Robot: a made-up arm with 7 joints.
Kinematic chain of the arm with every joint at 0, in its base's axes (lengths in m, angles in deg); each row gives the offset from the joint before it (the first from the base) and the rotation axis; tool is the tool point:
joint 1: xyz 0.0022 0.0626 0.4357 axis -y
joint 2: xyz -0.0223 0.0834 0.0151 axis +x
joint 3: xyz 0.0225 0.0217 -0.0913 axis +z
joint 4: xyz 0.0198 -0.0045 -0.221 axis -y
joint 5: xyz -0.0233 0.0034 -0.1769 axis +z
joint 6: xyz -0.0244 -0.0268 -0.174 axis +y
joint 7: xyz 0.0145 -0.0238 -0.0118 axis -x
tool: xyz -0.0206 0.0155 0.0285
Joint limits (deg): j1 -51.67..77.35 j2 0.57..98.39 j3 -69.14..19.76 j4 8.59..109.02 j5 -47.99..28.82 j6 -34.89..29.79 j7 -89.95..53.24
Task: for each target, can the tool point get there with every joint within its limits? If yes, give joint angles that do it. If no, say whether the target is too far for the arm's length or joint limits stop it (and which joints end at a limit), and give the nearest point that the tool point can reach.
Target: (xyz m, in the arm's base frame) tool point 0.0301 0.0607 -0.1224
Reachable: yes | joints -25.10 10.27 -30.29 75.72 -37.64 -9.00 -67.40
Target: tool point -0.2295 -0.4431 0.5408
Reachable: no: joint limits stop it (at a limit: joint 1, joint 2, joint 3, joint 4, joint 6, joint 7) | nearest point -0.1252 -0.1939 0.2750 | short by 0.379 m
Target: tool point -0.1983 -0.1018 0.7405
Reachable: no: joint limits stop it (at a limit: joint 1, joint 2, joint 4, joint 5, joint 6, joint 7) | nearest point 0.2478 -0.0904 0.6338 | short by 0.459 m
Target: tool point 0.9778 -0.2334 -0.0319
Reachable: no: too far | nearest point 0.5681 -0.0081 0.1645 | short by 0.507 m
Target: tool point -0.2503 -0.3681 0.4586
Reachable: no: joint limits stop it (at a limit: joint 1, joint 2, joint 3, joint 4, joint 6, joint 7) | nearest point -0.1318 -0.1969 0.2689 | short by 0.282 m
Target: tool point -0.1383 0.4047 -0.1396
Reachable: yes | joints -25.27 23.05 8.18 23.16 19.78 -11.96 29.62
